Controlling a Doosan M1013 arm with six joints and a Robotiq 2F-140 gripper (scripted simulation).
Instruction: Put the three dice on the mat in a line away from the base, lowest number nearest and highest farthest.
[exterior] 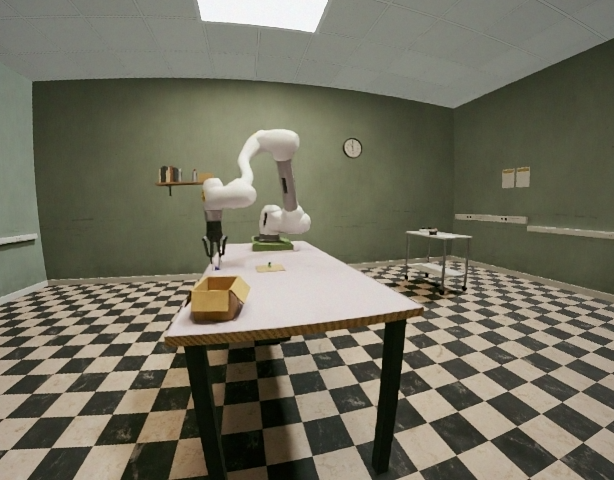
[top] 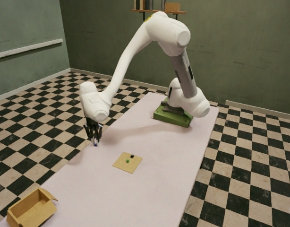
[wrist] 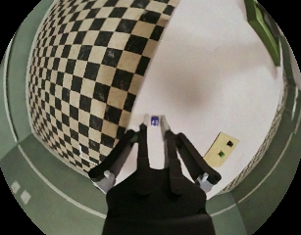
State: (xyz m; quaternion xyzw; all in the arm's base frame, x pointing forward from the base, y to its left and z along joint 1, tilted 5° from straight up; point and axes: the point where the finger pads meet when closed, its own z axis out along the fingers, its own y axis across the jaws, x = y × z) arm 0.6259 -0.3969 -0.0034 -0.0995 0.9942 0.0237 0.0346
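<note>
The blue die lies 3 cm below my hand. The rest, counted from my hand: green die (27 cm to the left, 6 cm ahead, 2 cm below); black die (28 cm to the left, 2 cm below, 1 cm ahead); yellow mat (27 cm to the left, 6 cm ahead, 3 cm below).
</note>
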